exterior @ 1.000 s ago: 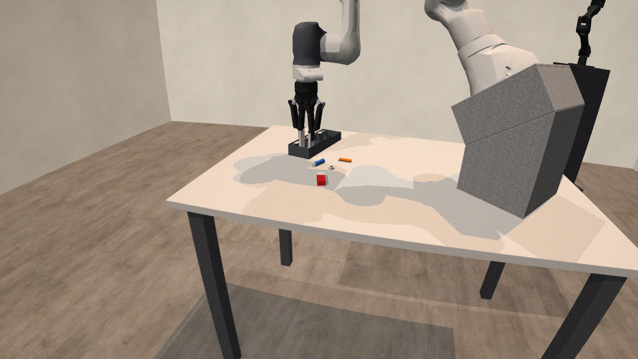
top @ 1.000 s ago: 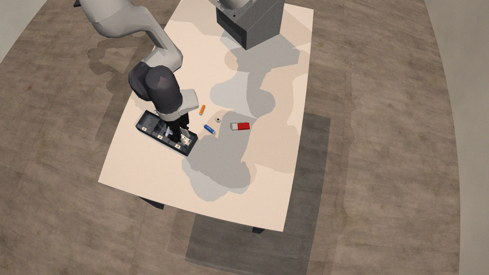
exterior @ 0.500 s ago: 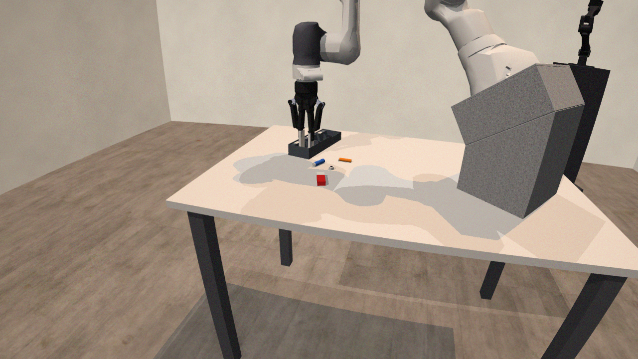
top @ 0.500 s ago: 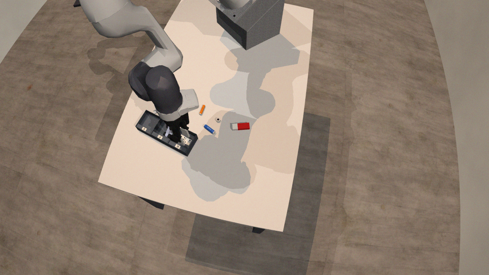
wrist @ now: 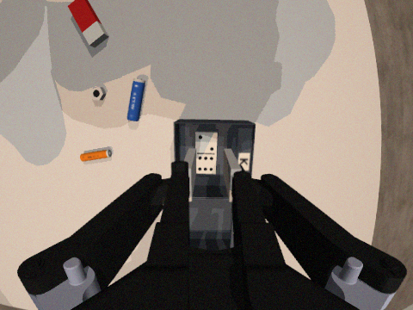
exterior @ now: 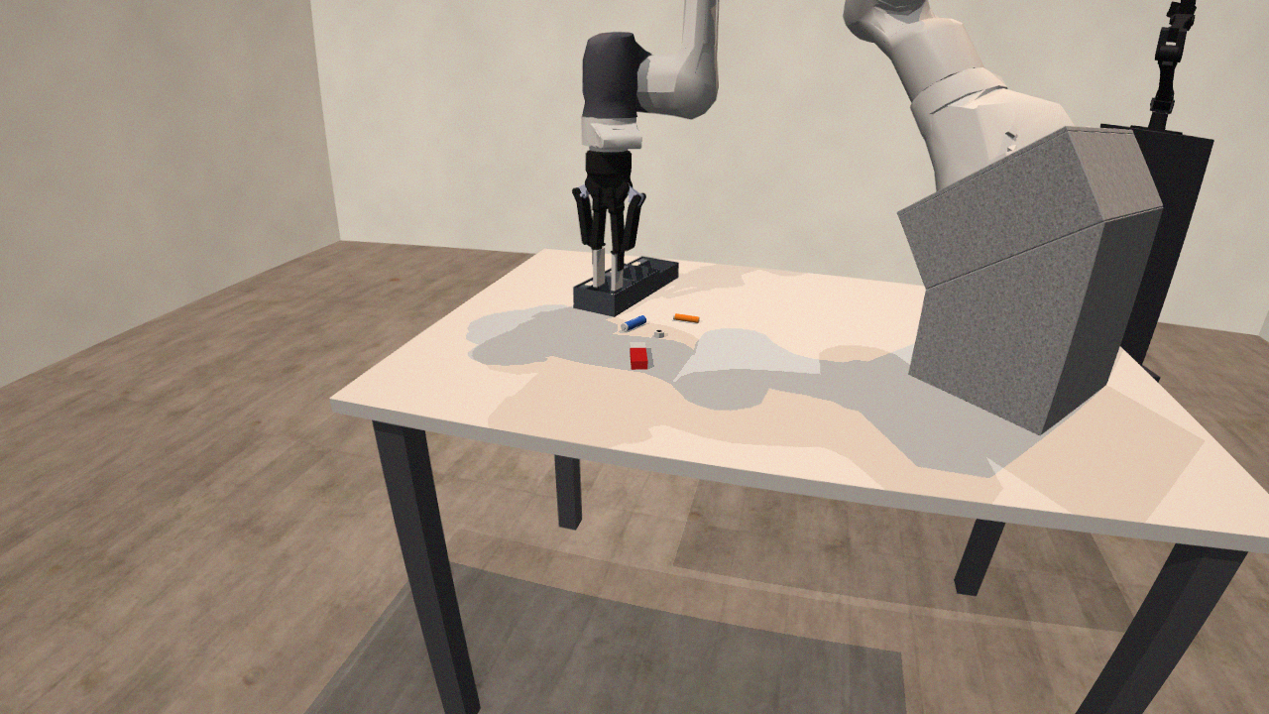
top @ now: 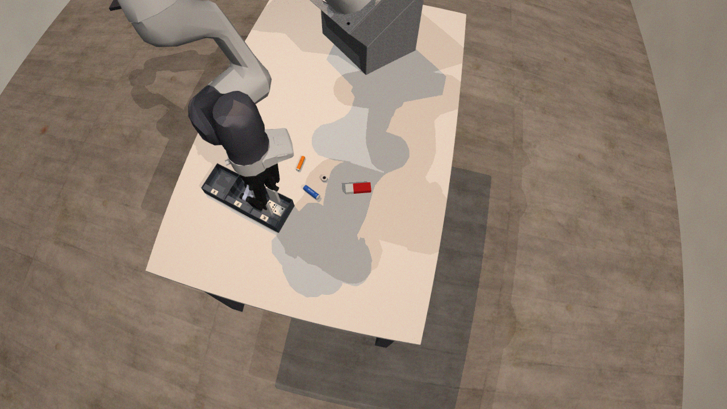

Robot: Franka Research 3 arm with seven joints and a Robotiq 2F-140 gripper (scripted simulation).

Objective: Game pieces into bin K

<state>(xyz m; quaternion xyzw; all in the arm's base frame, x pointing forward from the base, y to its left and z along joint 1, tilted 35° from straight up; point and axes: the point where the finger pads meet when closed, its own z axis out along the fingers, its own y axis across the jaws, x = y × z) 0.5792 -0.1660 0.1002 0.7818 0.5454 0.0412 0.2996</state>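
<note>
The white domino is 60 mm below my hand. Round my hand: tray: 80 mm to the right, 50 mm below, 30 mm behind; then orange battery: 140 mm behind, 60 mm to the left, 60 mm below; then blue battery: 100 mm to the left, 60 mm below, 50 mm behind.
</note>
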